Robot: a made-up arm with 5 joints. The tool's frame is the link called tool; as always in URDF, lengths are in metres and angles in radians. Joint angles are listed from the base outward.
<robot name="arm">
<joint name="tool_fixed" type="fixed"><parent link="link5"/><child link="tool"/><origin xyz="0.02 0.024 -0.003" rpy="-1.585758 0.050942 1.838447"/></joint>
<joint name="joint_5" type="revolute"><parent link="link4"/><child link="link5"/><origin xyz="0.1 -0.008 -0.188"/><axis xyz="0 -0.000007 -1"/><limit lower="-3.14" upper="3.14"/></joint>
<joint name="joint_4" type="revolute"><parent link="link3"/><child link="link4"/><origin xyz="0.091 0.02 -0.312"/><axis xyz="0 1 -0.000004"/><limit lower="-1.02" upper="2.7"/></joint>
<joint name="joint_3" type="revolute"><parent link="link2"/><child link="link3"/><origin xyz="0.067 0.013 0.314"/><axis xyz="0 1 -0.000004"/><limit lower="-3.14" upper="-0.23"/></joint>
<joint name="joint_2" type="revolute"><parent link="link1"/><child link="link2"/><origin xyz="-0.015 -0.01 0.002"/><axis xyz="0 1 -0.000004"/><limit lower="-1.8" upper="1.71"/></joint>
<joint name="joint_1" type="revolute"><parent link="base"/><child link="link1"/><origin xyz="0.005 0.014 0.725"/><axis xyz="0 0 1"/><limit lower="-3.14" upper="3.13"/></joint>
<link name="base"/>
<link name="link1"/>
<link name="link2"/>
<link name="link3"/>
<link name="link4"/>
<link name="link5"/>
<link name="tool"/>
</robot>
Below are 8 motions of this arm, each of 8 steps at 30 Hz.
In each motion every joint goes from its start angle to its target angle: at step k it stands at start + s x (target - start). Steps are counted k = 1, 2, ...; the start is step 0. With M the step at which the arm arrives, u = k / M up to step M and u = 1 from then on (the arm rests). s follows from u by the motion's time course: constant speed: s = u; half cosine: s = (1 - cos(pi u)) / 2; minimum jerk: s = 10 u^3 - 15 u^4 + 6 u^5.
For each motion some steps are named. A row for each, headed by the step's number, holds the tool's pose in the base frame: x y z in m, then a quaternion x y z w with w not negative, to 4 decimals.
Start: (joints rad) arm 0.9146 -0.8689 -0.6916 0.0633 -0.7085
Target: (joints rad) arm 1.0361 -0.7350 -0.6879 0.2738 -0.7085
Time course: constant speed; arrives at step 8
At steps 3, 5, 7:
3: 0.1539 0.3074 1.1208 0.2370 0.8481 -0.2090 0.4253
5: 0.1534 0.3247 1.0976 0.2035 0.8537 -0.2387 0.4158
7: 0.1511 0.3408 1.0737 0.1695 0.8568 -0.2682 0.4066

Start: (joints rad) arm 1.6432 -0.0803 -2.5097 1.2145 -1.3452
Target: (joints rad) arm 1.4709 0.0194 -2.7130 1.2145 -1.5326
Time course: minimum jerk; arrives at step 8
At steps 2, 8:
2: -0.0516 0.3264 1.4034 -0.0738 0.6822 -0.0197 0.7272
8: 0.0000 0.3245 1.4192 0.0051 0.6221 -0.0430 0.7817

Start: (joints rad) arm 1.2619 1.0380 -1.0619 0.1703 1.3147
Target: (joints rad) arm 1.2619 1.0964 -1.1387 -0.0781 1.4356
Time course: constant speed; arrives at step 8
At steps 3, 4, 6, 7, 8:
3: 0.1599 0.5009 0.3163 -0.4785 -0.5175 0.5629 0.4316
4: 0.1626 0.5080 0.3184 -0.4785 -0.5250 0.5489 0.4407
6: 0.1679 0.5219 0.3231 -0.4774 -0.5393 0.5204 0.4587
7: 0.1705 0.5286 0.3257 -0.4764 -0.5460 0.5060 0.4678
8: 0.1730 0.5351 0.3285 -0.4751 -0.5525 0.4916 0.4768

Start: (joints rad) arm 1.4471 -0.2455 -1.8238 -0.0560 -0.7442
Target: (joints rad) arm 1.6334 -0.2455 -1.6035 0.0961 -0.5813
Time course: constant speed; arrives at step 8
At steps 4, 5, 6, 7, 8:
4: -0.0299 0.3851 1.4132 0.1146 0.8733 0.1747 0.4402
5: -0.0384 0.3968 1.4000 0.0929 0.8831 0.1599 0.4313
6: -0.0475 0.4080 1.3863 0.0715 0.8919 0.1447 0.4224
7: -0.0571 0.4184 1.3721 0.0502 0.8999 0.1290 0.4136
8: -0.0671 0.4281 1.3575 0.0291 0.9069 0.1128 0.4050

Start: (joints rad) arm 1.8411 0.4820 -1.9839 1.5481 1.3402
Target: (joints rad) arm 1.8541 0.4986 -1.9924 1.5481 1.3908
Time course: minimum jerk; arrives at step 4
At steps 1, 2, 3, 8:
1: -0.1640 0.6175 0.8461 -0.3057 -0.6347 0.6651 0.2476
2: -0.1668 0.6176 0.8433 -0.3113 -0.6317 0.6639 0.2516
3: -0.1696 0.6177 0.8406 -0.3170 -0.6287 0.6626 0.2555
8: -0.1704 0.6178 0.8398 -0.3185 -0.6279 0.6622 0.2565

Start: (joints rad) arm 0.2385 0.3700 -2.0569 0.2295 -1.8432
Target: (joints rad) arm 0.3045 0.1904 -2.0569 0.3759 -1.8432
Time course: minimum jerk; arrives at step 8
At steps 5, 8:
5: 0.5743 0.2106 1.2346 0.2691 0.4146 -0.5176 0.6984
8: 0.5483 0.2139 1.2566 0.2685 0.4146 -0.5095 0.7045

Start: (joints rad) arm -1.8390 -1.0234 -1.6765 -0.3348 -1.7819
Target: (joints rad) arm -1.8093 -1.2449 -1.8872 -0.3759 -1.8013
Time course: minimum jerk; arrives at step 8
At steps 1, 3, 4, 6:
1: 0.1005 0.2504 1.4653 0.2869 -0.6224 -0.6722 0.2800
3: 0.1170 0.3208 1.4470 0.2598 -0.6561 -0.6384 0.3073
4: 0.1302 0.3807 1.4250 0.2359 -0.6836 -0.6068 0.3298
6: 0.1502 0.4821 1.3727 0.1928 -0.7281 -0.5465 0.3662

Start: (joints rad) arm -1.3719 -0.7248 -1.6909 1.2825 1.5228
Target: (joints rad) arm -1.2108 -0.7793 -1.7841 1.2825 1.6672
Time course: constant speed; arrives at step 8
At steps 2, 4, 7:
2: 0.0420 -0.1577 1.3429 -0.7923 0.0498 -0.5601 0.2366
4: 0.0435 -0.1402 1.3528 -0.7842 0.0267 -0.5740 0.2343
7: 0.0429 -0.1137 1.3665 -0.7695 -0.0084 -0.5947 0.2326

